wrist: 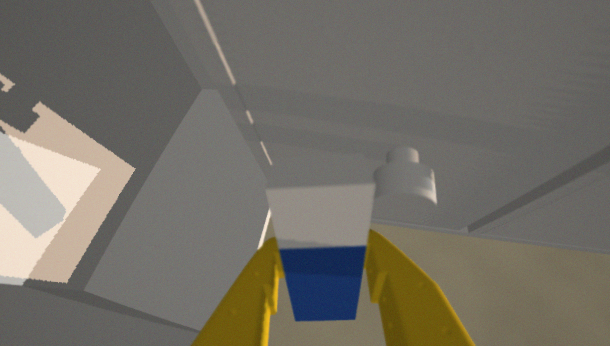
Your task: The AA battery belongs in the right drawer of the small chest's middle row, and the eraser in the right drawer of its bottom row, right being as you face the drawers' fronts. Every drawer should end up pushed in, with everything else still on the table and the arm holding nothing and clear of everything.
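Frame: origin at the arm's base, x ahead, y left, z up, level; millimetres.
Seen in the pictures: hand, its tool point: (284,251).
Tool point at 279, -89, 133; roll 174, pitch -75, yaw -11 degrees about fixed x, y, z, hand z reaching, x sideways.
Note:
Pixels of each thing's middle, then the offset from my tool point to it, as dx, dy, dz. "*": a spot on its surface instead.
- eraser, middle of its body: (322,255) +3, -4, +11
- grey chest, middle of its body: (397,26) +113, +30, +33
- round grey knob, a spot on its surface: (406,182) * +18, +18, +32
- thin bright seam, a spot on its surface: (217,45) * +26, +49, -17
The eraser (325,250), with a pale grey-white end and a blue sleeve, is in the lower middle of the wrist view. My gripper (324,255) is shut on it, with the yellow jaws pressing on both sides of the blue part. The grey chest (425,65) fills the upper right, close beyond the eraser. A round grey knob (406,182) stands out from a drawer front just right of the eraser's end. At the left, a grey wall (160,200) beside a sunlit patch looks like part of an open drawer; which drawer it is I cannot tell. The AA battery does not show.
The grey wall at the left and the chest's front close in on both sides of the eraser. A thin bright seam (217,45) runs along the chest above. A dull beige surface (500,285) shows beyond the chest's edge at the lower right.

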